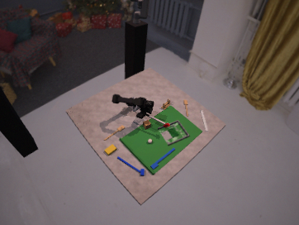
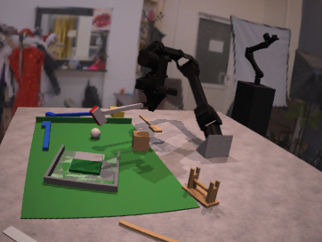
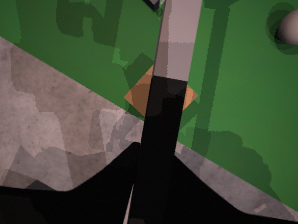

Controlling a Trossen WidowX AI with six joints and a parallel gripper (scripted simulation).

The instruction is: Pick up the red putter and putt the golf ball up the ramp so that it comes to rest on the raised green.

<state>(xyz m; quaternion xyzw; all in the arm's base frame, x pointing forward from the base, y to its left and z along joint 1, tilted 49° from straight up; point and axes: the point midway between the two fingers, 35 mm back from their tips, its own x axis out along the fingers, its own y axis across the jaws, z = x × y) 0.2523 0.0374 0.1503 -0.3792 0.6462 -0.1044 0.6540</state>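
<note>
The brown cube is 3 cm ahead of my gripper tip, 1 cm to the left of it and 12 cm below it. The rest, counted from my gripper tip: red putter: 11 cm ahead, 4 cm to the left, 2 cm above; white golf ball: 19 cm ahead, 10 cm to the right, 13 cm below; small wooden fence: 5 cm behind, 37 cm to the left, 12 cm below.
</note>
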